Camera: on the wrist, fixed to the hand. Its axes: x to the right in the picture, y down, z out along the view.
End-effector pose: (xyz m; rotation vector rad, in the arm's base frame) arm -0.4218 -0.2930 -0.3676 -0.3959 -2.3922 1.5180
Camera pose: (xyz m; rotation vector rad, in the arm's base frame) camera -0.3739 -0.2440 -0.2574 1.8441 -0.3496 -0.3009
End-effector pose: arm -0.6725 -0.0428 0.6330 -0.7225 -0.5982 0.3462
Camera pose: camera -0.6139 -0.1577 0.6185 0.7493 -0.8271 -2.4760
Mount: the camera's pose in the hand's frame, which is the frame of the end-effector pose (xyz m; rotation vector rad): -0.0162 -0.0762 -0.1038 0.0150 0.1951 -3.0765
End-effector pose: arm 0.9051 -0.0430 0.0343 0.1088 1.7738 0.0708
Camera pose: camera 0.8041 -0.1193 0.0631 -2.4192 0.3461 -1.9736
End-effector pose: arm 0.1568 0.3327 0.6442 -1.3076 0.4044 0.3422
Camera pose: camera 0.1680 0.2140 0.6954 -0.5946 -1.5482 -2.2548
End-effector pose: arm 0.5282 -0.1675 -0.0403 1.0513 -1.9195 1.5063
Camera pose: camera 0.5900 -0.0713 0.0211 1.5710 0.8824 -0.4535
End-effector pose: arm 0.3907 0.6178 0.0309 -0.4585 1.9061 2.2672
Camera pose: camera 0.4434 0.5316 -0.0506 -1.5160 -0.2775 -0.1383
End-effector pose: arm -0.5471 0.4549 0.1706 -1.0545 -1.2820 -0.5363
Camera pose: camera -0.5615 0.3270 0.1870 -1.6005 1.2412 1.9095
